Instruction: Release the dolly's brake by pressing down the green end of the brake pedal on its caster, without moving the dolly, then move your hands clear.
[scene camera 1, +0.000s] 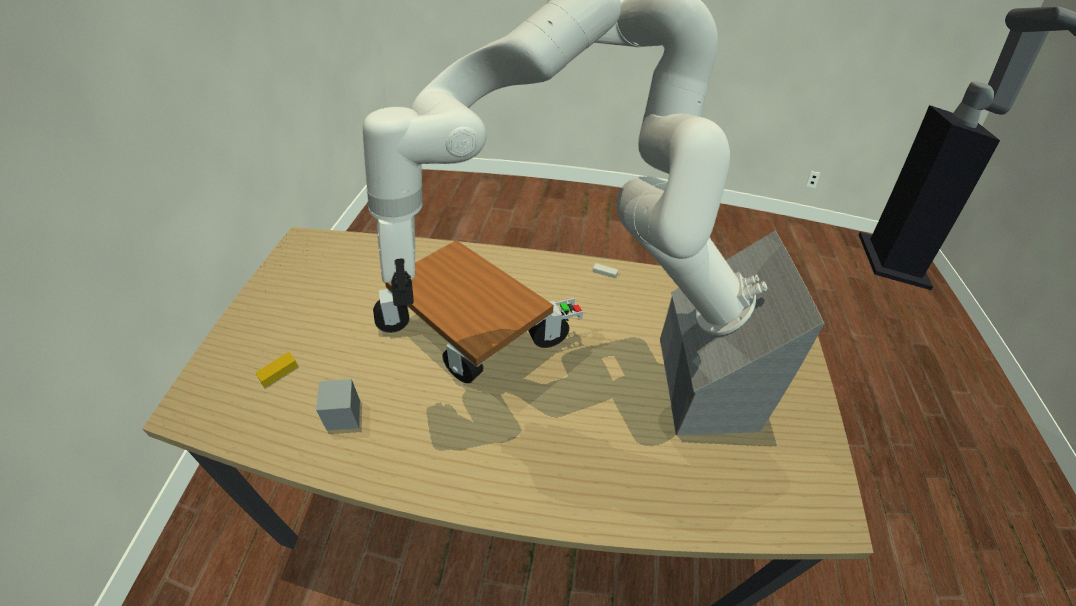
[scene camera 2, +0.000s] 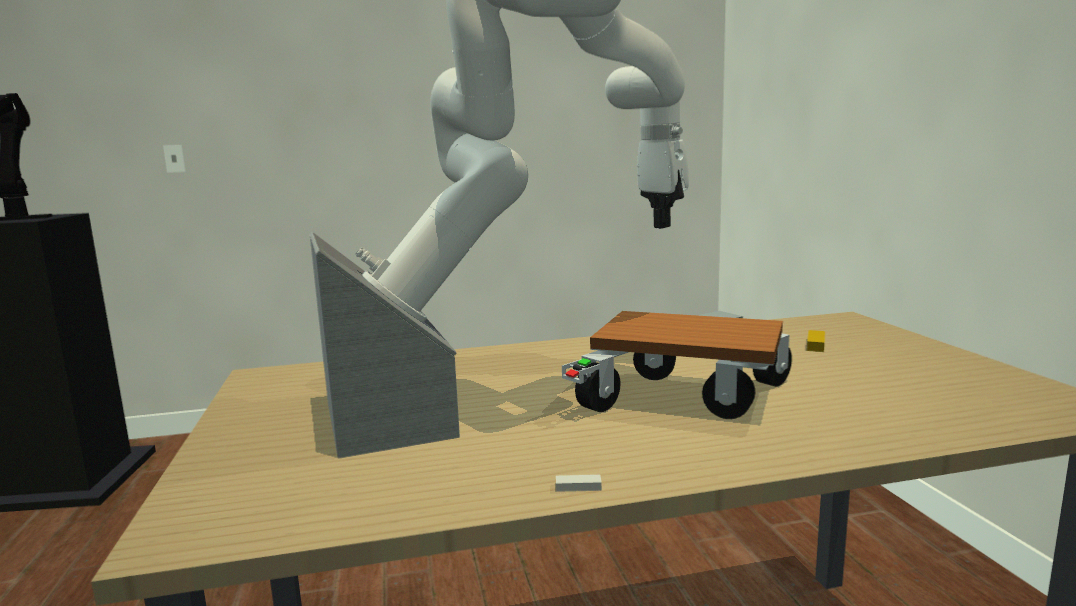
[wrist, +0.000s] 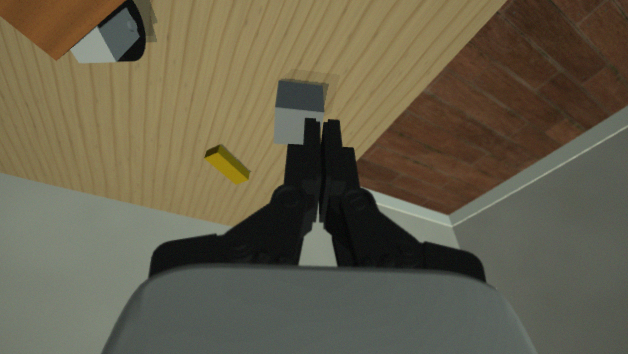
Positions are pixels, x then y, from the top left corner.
My gripper shows in scene camera 1, in scene camera 2 (662, 227) and in the wrist view. The same spot on my gripper: (scene camera 1: 402, 291) is (wrist: 478, 259).
